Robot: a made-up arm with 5 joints. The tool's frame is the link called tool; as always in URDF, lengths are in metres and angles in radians. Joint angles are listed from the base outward.
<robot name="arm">
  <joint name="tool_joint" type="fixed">
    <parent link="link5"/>
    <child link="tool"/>
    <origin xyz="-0.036 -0.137 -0.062" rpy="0 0 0"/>
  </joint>
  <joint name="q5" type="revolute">
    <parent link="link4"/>
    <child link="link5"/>
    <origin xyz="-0.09 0.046 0.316" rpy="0 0 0"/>
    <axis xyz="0 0 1"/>
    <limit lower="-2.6" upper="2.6"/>
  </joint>
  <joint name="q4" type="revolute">
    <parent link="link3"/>
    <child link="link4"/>
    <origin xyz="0.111 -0.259 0.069" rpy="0 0 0"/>
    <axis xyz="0 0 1"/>
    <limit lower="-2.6" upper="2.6"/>
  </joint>
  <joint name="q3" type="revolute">
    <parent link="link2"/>
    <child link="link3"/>
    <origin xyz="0.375 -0.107 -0.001" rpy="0 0 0"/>
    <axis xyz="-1 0 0"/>
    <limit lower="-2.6" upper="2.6"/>
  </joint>
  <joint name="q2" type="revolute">
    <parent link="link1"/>
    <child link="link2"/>
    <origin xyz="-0.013 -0.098 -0.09" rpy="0 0 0"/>
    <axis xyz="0 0 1"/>
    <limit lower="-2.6" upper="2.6"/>
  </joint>
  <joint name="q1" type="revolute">
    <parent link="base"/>
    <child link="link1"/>
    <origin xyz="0 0 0.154" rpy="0 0 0"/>
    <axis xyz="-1 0 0"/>
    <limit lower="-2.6" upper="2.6"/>
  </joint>
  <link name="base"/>
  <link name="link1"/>
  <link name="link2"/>
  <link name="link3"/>
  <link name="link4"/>
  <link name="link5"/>
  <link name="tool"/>
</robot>
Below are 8 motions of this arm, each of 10 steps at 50 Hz.
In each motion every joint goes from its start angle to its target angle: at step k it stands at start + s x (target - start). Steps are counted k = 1, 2, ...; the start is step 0. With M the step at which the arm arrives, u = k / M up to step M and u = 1 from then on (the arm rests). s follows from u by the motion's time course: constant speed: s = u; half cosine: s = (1 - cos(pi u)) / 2; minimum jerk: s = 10 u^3 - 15 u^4 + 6 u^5.
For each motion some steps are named. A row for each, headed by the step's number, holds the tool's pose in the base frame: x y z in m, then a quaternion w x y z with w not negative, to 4 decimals.
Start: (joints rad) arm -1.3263 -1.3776 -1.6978 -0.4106 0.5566
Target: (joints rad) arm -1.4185 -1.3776 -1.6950 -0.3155 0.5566
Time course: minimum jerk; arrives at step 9
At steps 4, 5, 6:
4: -0.3140 0.3255 -0.5005 0.0890 0.7584 -0.1759 -0.6212
5: -0.3138 0.3390 -0.4957 0.0881 0.7575 -0.1773 -0.6221
6: -0.3136 0.3511 -0.4911 0.0873 0.7567 -0.1785 -0.6228

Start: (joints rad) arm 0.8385 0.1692 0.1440 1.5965 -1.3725
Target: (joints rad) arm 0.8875 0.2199 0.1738 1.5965 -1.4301
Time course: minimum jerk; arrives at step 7
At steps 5, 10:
5: 0.5212 -0.0995 0.7616 0.8485 -0.4932 0.0803 0.1742
10: 0.5229 -0.0903 0.7592 0.8458 -0.4981 0.0800 0.1737

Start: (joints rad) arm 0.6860 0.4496 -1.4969 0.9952 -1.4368
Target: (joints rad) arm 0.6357 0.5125 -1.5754 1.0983 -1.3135
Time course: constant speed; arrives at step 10
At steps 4, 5, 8, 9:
4: 0.4761 -0.5881 -0.0277 0.8882 0.3635 0.2770 -0.0486
5: 0.4790 -0.5847 -0.0394 0.8856 0.3714 0.2766 -0.0369
8: 0.4875 -0.5728 -0.0742 0.8766 0.3952 0.2744 -0.0023
9: 0.4902 -0.5684 -0.0858 0.8733 0.4032 0.2734 0.0091

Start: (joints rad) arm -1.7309 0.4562 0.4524 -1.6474 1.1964
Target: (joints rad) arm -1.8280 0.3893 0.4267 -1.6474 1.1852
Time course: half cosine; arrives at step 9
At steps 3, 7, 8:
3: 0.4847 -0.2961 -0.0106 0.7766 0.6227 -0.0557 -0.0779
7: 0.4855 -0.2767 -0.0542 0.7535 0.6507 -0.0300 -0.0891
8: 0.4855 -0.2737 -0.0600 0.7502 0.6544 -0.0264 -0.0905

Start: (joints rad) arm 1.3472 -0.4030 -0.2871 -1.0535 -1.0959
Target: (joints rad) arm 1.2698 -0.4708 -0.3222 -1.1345 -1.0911
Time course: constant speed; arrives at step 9
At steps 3, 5, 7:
3: 0.2406 0.0761 0.6768 0.2673 -0.0868 -0.4946 -0.8224
5: 0.2376 0.0649 0.6837 0.2572 -0.0733 -0.4872 -0.8313
7: 0.2346 0.0534 0.6904 0.2468 -0.0599 -0.4796 -0.8399

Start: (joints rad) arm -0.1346 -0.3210 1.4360 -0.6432 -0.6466
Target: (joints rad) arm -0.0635 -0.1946 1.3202 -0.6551 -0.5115
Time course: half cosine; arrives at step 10
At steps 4, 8, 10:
4: 0.3255 -0.0223 0.2923 0.5845 -0.5372 -0.2701 -0.5447
8: 0.3161 -0.0128 0.3207 0.6242 -0.5245 -0.2705 -0.5120
10: 0.3146 -0.0112 0.3253 0.6308 -0.5224 -0.2705 -0.5059

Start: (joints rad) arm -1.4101 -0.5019 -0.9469 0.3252 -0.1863
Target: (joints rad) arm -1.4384 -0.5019 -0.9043 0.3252 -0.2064
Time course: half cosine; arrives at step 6
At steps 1, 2, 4, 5, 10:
1: 0.0247 0.0846 -0.6663 0.3865 0.8968 -0.0041 -0.2155
2: 0.0238 0.0849 -0.6658 0.3872 0.8964 -0.0008 -0.2158
4: 0.0215 0.0859 -0.6644 0.3893 0.8953 0.0080 -0.2164
5: 0.0206 0.0862 -0.6638 0.3900 0.8949 0.0113 -0.2167
10: 0.0203 0.0863 -0.6636 0.3903 0.8947 0.0124 -0.2167

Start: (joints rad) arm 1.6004 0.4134 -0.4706 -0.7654 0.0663
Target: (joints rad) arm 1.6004 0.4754 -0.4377 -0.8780 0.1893
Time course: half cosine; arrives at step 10
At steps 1, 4, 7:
1: 0.4861 0.0977 0.5450 0.8124 -0.5531 -0.0130 -0.1841
4: 0.4942 0.1014 0.5310 0.8104 -0.5588 -0.0059 -0.1756
7: 0.5050 0.1065 0.5111 0.8076 -0.5666 0.0040 -0.1636

